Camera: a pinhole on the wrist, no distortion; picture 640 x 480 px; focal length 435.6 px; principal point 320.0 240.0 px. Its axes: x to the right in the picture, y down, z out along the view. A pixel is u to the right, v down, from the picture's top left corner.
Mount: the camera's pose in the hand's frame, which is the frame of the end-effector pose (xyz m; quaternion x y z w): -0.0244 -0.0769 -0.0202 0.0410 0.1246 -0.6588 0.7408
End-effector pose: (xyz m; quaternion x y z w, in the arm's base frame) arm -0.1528 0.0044 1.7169 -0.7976 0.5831 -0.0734 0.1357
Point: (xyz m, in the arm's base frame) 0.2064 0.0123 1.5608
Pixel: 518.9 345.6
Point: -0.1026 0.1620 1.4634
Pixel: 81.4 37.1
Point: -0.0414 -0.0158 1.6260
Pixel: 218.7 452.7
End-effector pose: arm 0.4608 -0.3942 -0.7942 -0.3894 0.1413 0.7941 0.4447
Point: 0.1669 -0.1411 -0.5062
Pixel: 83.4 254.4
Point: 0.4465 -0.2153 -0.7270
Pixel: 289.4 391.1
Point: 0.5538 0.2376 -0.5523
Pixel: 522.5 306.5
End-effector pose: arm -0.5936 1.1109 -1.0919 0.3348 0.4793 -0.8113 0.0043
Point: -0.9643 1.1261 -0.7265
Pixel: 599.7 281.5
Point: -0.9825 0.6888 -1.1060
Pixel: 73.5 378.6
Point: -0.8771 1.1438 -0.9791
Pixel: outside the picture
